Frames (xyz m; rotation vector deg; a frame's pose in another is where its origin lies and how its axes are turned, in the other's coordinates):
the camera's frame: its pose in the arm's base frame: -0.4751 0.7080 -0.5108 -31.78 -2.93 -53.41
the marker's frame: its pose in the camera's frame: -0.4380 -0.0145 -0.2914 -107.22 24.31 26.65
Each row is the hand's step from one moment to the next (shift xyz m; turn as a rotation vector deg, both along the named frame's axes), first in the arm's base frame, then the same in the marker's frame.
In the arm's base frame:
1: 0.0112 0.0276 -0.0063 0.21 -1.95 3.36
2: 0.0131 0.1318 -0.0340 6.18 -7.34 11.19
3: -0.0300 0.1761 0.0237 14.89 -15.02 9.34
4: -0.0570 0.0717 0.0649 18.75 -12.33 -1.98
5: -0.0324 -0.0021 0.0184 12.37 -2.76 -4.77
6: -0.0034 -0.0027 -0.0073 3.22 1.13 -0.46
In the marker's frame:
1: -0.0200 -0.0080 0.0215 1.28 -2.14 -2.98
2: -0.1097 -0.0070 0.0814 7.07 -10.89 -6.98
3: -0.1760 -0.0230 0.0314 17.62 -14.59 -3.34
4: -0.0977 -0.0154 -0.0531 18.54 -10.01 7.99
5: -0.0132 0.0108 -0.0332 7.92 -5.08 9.74
6: 0.0025 0.0078 0.0021 0.24 -2.15 2.68

